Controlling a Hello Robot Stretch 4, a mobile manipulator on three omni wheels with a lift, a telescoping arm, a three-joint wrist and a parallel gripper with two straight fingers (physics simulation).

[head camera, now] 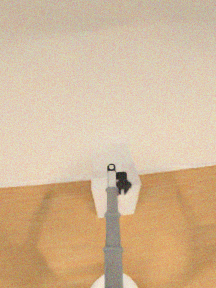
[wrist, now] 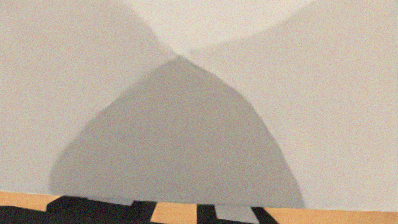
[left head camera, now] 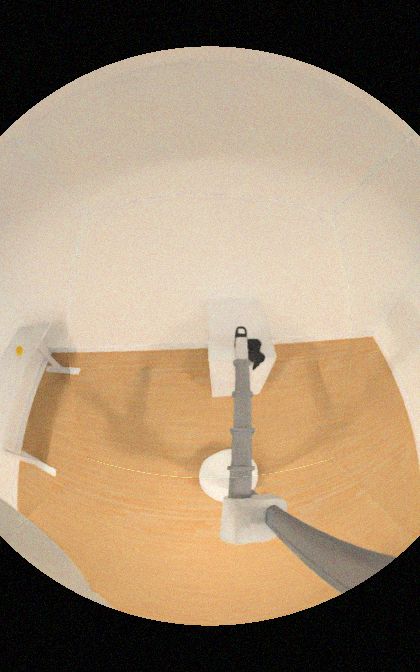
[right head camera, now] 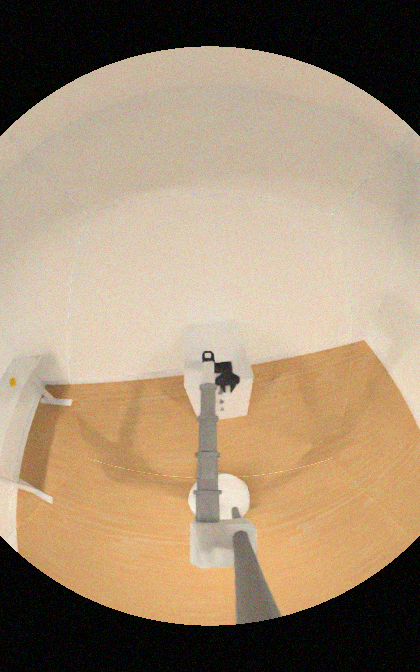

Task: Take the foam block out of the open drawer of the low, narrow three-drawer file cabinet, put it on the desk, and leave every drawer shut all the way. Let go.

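Observation:
The low white file cabinet [head camera: 102, 200] [left head camera: 220, 372] [right head camera: 240, 402] stands against the wall. No drawer gap shows on it in the head views, though my arm and gripper cover part of its front. Small grey handles [right head camera: 222, 401] show in a column. The foam block [left head camera: 19, 350] [right head camera: 13, 382] is a small yellow spot on top of the white desk [left head camera: 35, 334] [right head camera: 26, 366] at the far left. My black gripper [head camera: 122, 192] [right head camera: 228, 388] [wrist: 179, 189] is partly open and empty, over the cabinet's front edge. A pale cabinet surface with a dark shadow fills most of the wrist view.
My grey telescoping arm [head camera: 112, 230] [left head camera: 242, 412] [right head camera: 207, 435] reaches toward the cabinet. My round white base [left head camera: 215, 477] [right head camera: 235, 487] is on the wooden floor below it. The desk's splayed legs [left head camera: 65, 371] [right head camera: 60, 401] stick out over the floor at the left.

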